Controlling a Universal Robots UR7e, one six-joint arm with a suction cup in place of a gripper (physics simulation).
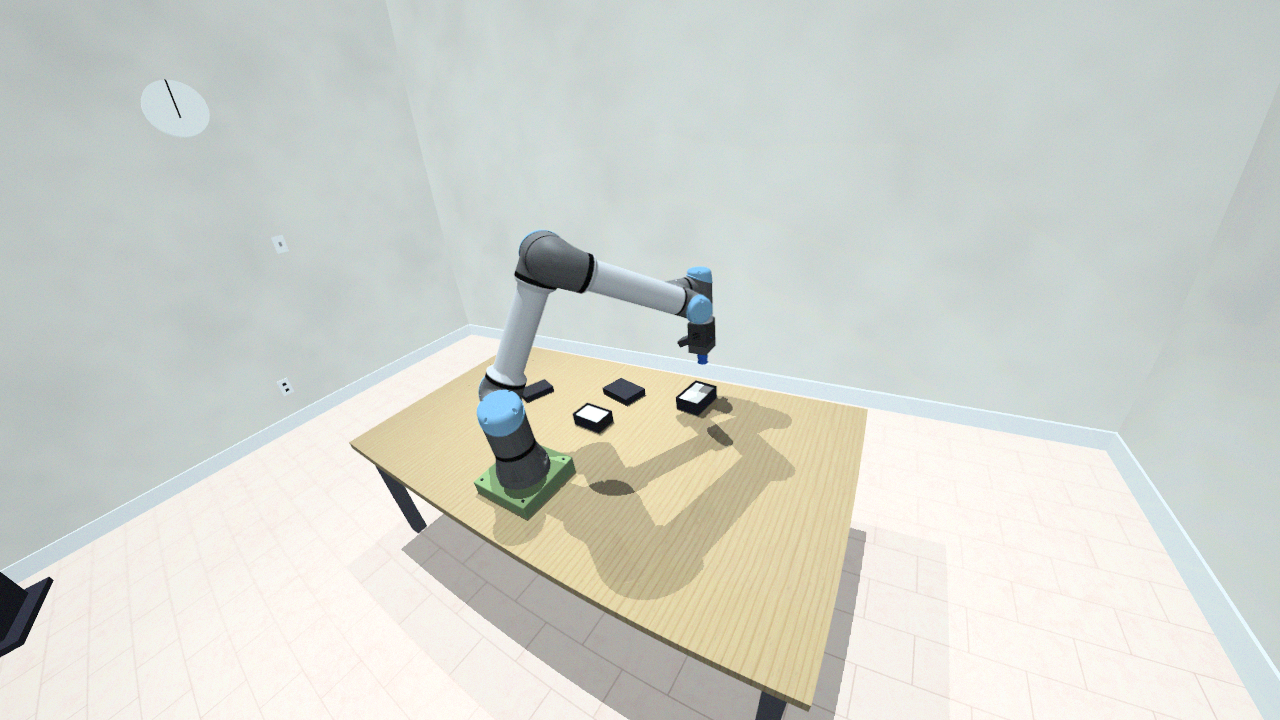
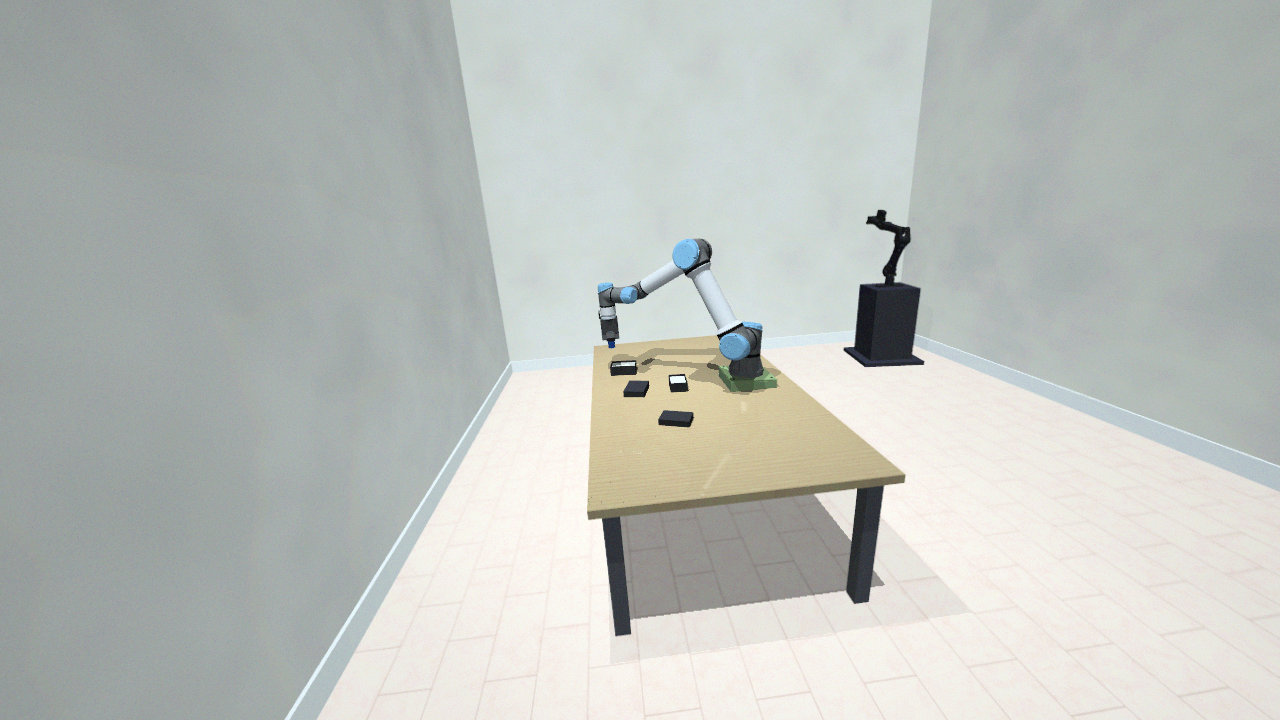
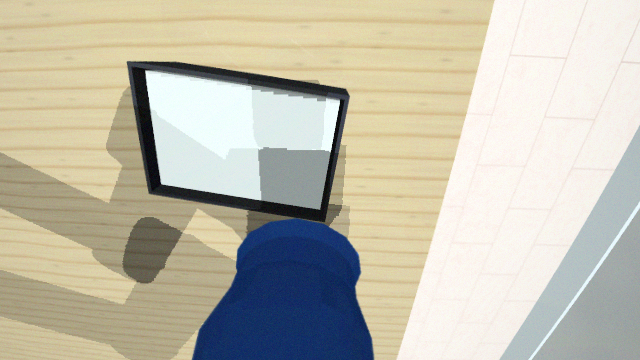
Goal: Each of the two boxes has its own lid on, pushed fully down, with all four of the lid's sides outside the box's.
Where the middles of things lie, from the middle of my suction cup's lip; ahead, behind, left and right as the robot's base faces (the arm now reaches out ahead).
Labels:
Now: the larger box (image 1: 697, 396) 5 cm behind my suction cup and 12 cm below it. Round my suction cup: smaller box (image 1: 595, 418): 32 cm behind, 23 cm to the left, 13 cm below; larger dark lid (image 1: 621, 390): 13 cm behind, 26 cm to the left, 13 cm below.

